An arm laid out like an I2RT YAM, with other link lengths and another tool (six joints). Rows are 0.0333 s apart.
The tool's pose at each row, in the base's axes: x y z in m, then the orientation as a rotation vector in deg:
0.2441 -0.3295 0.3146 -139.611 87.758 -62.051
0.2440 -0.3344 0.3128 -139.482 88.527 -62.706
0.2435 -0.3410 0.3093 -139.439 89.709 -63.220
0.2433 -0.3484 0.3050 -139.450 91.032 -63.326
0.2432 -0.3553 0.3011 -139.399 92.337 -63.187
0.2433 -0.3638 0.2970 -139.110 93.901 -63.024
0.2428 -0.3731 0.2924 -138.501 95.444 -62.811
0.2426 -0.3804 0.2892 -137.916 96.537 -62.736
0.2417 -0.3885 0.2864 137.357 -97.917 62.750
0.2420 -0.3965 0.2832 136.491 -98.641 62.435
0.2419 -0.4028 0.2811 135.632 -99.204 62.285
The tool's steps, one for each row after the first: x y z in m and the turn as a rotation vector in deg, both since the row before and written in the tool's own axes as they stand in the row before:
0.0030 0.0033 0.0028 -0.360 0.633 0.245
0.0034 0.0051 0.0044 -0.680 0.659 0.347
0.0036 0.0055 0.0055 -0.825 0.428 0.411
0.0035 0.0049 0.0052 -0.793 0.249 0.468
0.0047 0.0054 0.0061 -0.817 0.268 0.690
0.0050 0.0063 0.0065 -0.622 0.177 0.875
0.0043 0.0045 0.0050 -0.351 0.154 0.699
0.0050 0.0052 0.0046 -0.582 0.330 0.738
0.0050 0.0042 0.0056 -0.555 0.242 0.523
0.0041 0.0034 0.0040 -0.478 0.332 0.439

